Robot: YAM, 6 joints.
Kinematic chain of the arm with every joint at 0, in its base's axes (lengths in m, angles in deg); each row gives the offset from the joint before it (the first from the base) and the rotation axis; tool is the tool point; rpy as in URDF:
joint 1: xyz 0 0 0.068 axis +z
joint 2: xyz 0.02 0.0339 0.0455 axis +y
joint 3: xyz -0.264 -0.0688 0 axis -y
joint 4: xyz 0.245 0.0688 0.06 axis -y
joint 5: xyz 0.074 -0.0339 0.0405 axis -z
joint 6: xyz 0.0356 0 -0.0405 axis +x
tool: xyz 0 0 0 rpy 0 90 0
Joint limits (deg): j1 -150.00..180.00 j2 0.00..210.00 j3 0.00..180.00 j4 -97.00..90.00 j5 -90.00..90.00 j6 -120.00..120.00
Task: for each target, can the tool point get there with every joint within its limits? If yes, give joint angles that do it. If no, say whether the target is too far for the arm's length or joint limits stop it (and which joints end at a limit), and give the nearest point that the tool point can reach.
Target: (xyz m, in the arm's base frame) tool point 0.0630 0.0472 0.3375
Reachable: yes | joints 13.98 16.06 24.03 30.73 -59.36 22.66
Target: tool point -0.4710 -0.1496 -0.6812
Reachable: no: too far | nearest point -0.3241 -0.1760 -0.3584 | short by 0.356 m
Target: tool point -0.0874 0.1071 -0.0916
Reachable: yes | joints 140.33 158.67 19.25 59.29 48.43 -67.94
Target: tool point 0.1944 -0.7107 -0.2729
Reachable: no: too far | nearest point 0.1506 -0.5507 -0.1835 | short by 0.188 m
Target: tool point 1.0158 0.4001 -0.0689
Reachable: no: too far | nearest point 0.5927 0.2334 0.0085 | short by 0.461 m
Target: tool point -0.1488 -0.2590 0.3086
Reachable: yes | joints -114.53 92.35 84.57 -72.83 51.42 -100.24
